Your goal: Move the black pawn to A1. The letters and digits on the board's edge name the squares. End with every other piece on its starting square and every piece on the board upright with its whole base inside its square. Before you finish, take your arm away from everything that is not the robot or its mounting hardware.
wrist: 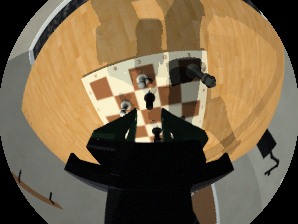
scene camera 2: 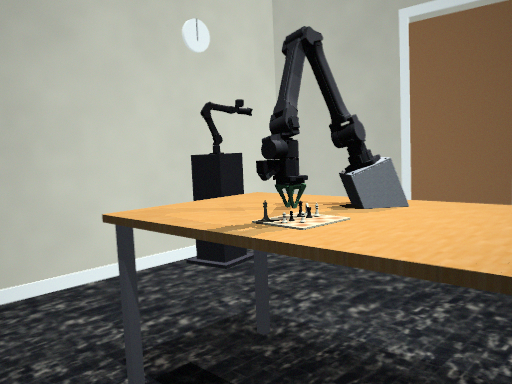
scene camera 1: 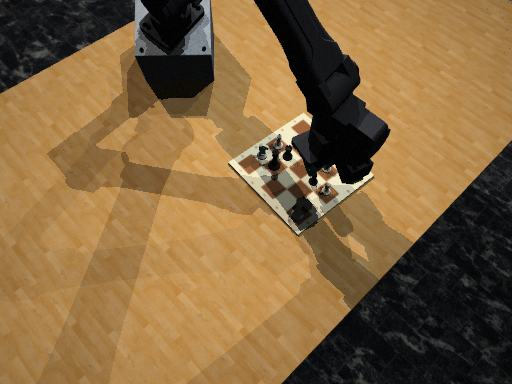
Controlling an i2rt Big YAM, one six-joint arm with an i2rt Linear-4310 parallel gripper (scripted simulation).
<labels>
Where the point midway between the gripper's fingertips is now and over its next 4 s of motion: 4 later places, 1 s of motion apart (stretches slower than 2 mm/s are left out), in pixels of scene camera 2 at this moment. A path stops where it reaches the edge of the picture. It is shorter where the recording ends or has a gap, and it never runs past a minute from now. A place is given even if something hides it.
My gripper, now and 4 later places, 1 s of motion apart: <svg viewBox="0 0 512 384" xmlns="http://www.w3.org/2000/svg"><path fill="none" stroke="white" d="M291 207L292 212L292 206L330 189L335 192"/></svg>
</labels>
